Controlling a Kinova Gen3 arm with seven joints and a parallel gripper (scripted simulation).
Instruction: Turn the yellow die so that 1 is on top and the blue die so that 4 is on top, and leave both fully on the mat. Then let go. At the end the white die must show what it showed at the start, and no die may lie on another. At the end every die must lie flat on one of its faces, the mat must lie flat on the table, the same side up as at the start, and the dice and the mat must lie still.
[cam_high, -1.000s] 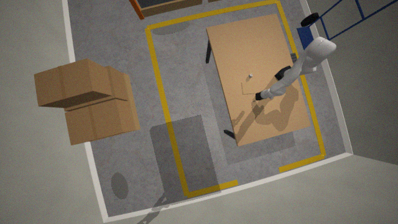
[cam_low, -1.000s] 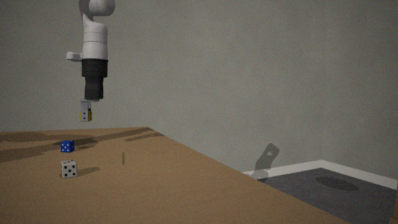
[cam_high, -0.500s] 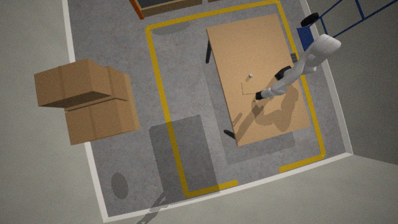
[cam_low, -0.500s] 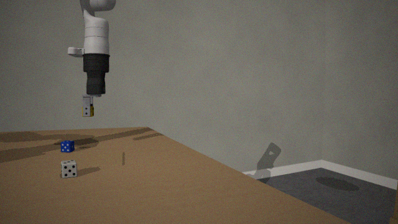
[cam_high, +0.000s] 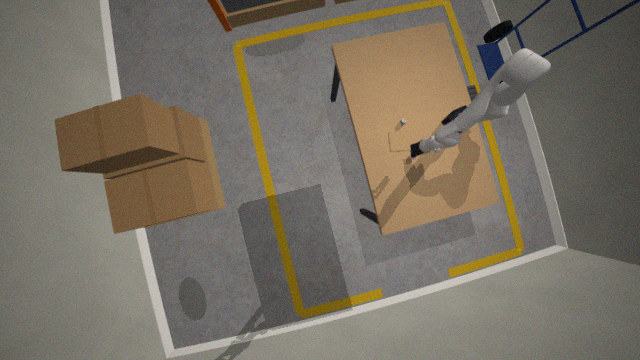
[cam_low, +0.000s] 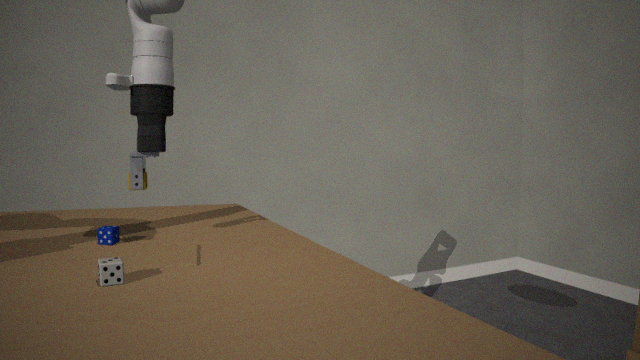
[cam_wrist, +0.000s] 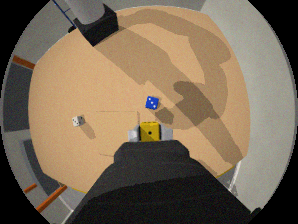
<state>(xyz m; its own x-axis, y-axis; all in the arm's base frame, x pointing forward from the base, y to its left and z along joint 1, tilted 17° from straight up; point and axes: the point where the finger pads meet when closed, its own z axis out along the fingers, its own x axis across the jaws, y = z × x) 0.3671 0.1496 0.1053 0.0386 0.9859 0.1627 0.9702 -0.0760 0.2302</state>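
Now: hand 3 cm short of the tan mat, 10 cm to the left of it and 12 cm above it. The rest, counted from my hand: white die (2 cm behind, 24 cm to the right, 10 cm below); yellow die (right at my hand); blue die (6 cm behind, 1 cm to the left, 10 cm below).
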